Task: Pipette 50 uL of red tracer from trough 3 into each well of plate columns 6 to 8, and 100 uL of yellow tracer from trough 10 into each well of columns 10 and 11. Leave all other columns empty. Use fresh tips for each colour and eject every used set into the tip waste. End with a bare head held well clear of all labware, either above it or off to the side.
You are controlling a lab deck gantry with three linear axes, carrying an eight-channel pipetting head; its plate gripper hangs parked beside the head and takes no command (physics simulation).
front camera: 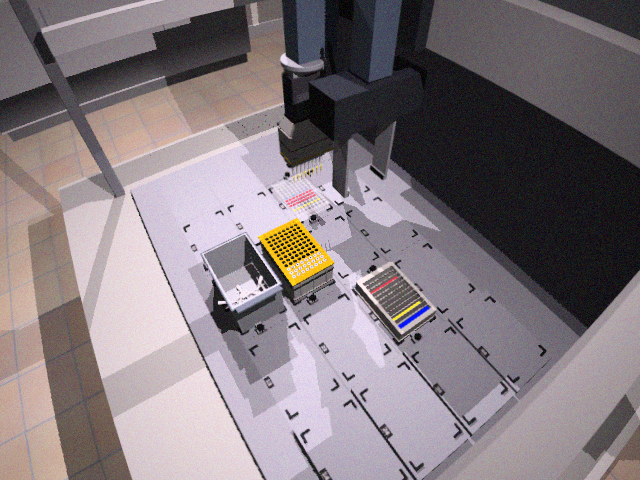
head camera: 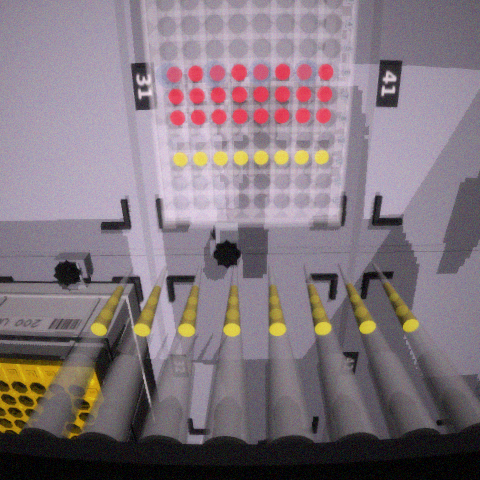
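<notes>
The pipetting head point(front camera: 306, 142) hangs at the back, above the plate point(front camera: 282, 192) point(head camera: 200, 220) in the front view. Eight tips point(front camera: 307, 170) point(head camera: 231, 305) are on it, each with yellow liquid in its lower part. The tip ends are apart from the wells. Plate columns 6 to 8 hold red point(front camera: 300, 198) point(head camera: 240, 95); column 10 holds yellow point(front camera: 307, 205) point(head camera: 240, 158); columns 9, 11 and 12 look empty. The trough block point(front camera: 413, 328) shows red point(front camera: 384, 285), yellow point(front camera: 407, 311) and blue point(front camera: 414, 317). The parked plate gripper point(front camera: 361, 181) stands open and empty beside the head.
The tip rack point(front camera: 315, 285) point(head camera: 25, 370) has several columns of tips at its near end and empty holes behind. The grey tip waste point(front camera: 258, 311) stands left of it with loose used tips inside. Dark clamp knobs point(front camera: 313, 218) point(head camera: 227, 254) stick up beside the plate.
</notes>
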